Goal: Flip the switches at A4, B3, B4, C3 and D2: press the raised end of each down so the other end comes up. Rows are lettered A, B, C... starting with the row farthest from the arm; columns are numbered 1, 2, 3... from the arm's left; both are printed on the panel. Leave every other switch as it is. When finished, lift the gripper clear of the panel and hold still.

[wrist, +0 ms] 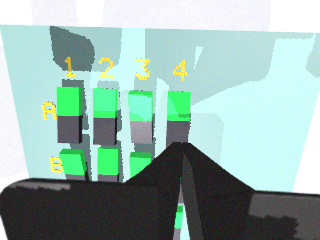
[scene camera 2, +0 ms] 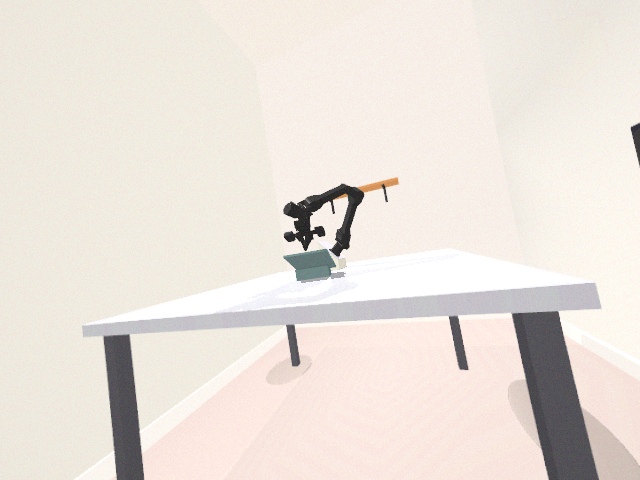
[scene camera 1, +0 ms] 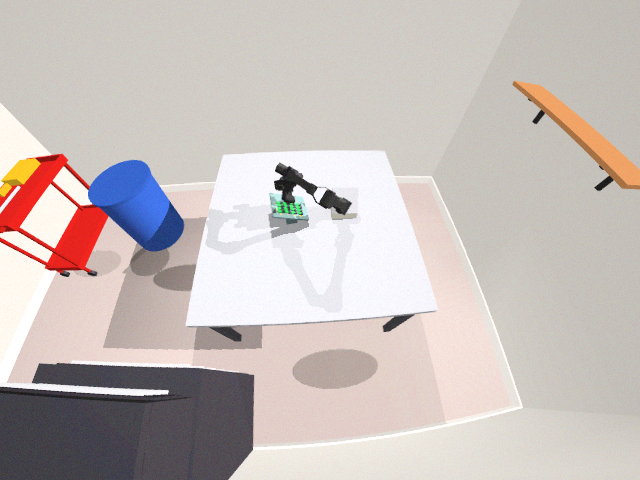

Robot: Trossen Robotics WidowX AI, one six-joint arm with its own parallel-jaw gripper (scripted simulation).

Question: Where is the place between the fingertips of the gripper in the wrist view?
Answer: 180, 150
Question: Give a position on a switch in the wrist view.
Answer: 104, 100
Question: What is the gripper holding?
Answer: Nothing.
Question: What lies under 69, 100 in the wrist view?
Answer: A switch.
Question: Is the gripper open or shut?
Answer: Shut.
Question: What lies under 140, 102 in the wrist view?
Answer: A switch.
